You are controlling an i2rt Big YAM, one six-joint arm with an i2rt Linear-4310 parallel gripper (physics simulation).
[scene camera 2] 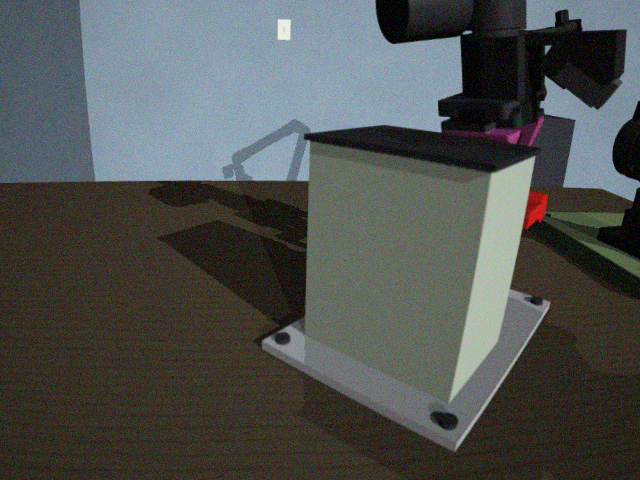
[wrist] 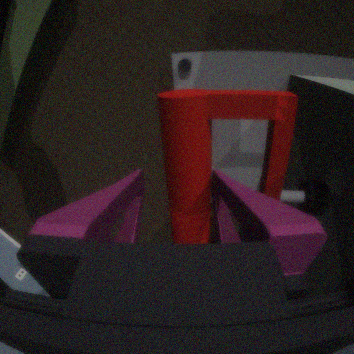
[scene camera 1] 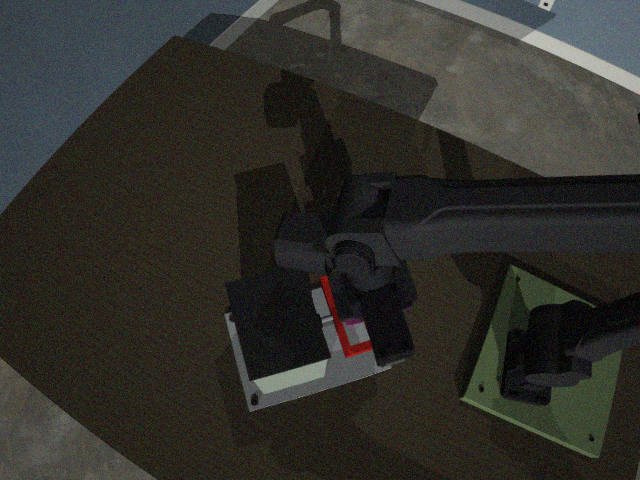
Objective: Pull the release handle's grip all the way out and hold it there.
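Note:
The red release handle (scene camera 1: 338,320) (scene camera 2: 536,209) (wrist: 190,135) is a frame with a thick outer grip bar. In the wrist view a light rod (wrist: 292,196) joins it to the dark side of the box. The pale box with a black top (scene camera 1: 279,325) (scene camera 2: 392,258) stands upright on a grey base plate (scene camera 1: 330,379) (scene camera 2: 361,376) (wrist: 240,70). My gripper (wrist: 176,177) is partly open, with magenta fingers. In the wrist view the grip bar shows between them, close to the right fingertip, with a gap to the left one. The fingertips are hidden behind the box in scene camera 2.
A green tray-like base (scene camera 1: 547,413) (scene camera 2: 584,222) with a dark arm part (scene camera 1: 558,335) on it stands to the right of the box. My arm (scene camera 1: 516,222) reaches in from the right in scene camera 1. Dark shadows lie across the brown table (scene camera 1: 155,232) (scene camera 2: 129,335).

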